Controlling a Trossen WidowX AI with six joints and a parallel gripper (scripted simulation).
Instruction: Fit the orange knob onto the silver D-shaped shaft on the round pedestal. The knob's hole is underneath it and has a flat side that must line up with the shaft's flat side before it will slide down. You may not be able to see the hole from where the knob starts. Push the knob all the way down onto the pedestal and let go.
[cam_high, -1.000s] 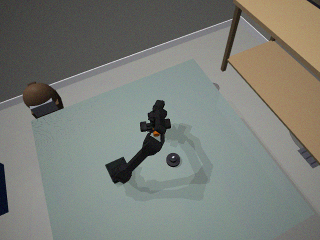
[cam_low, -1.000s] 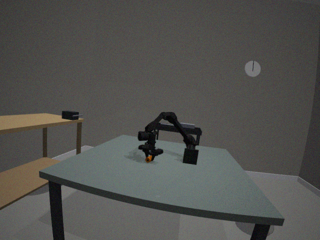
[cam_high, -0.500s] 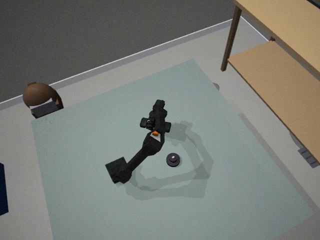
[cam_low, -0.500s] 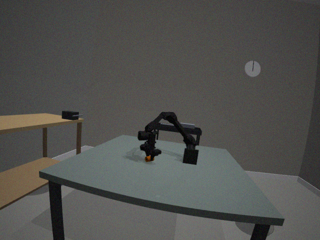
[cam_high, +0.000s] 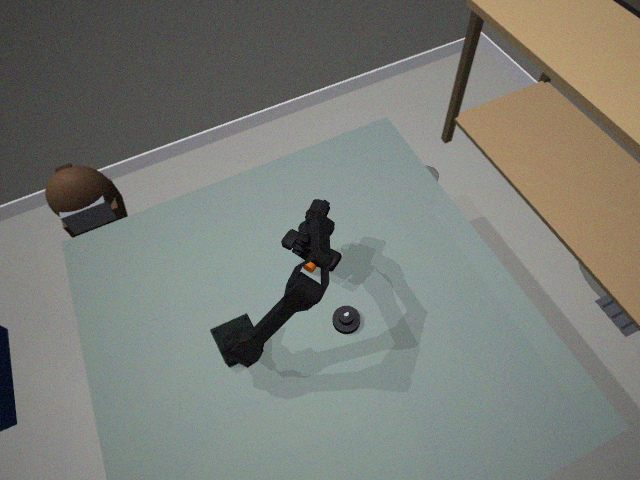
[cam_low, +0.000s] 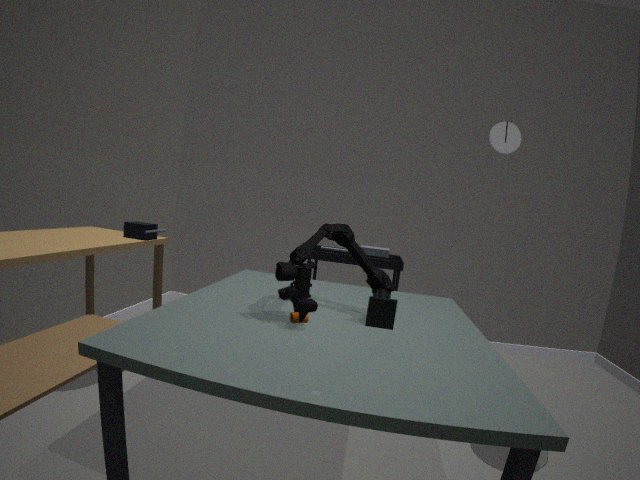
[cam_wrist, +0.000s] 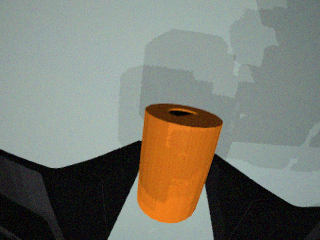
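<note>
The orange knob lies 10 mm to the right of my gripper tip, 10 mm behind it and 10 mm above it. The rest, counted from my gripper tip: dark round pedestal (220 mm to the right, 20 mm behind, 10 mm above).
</note>
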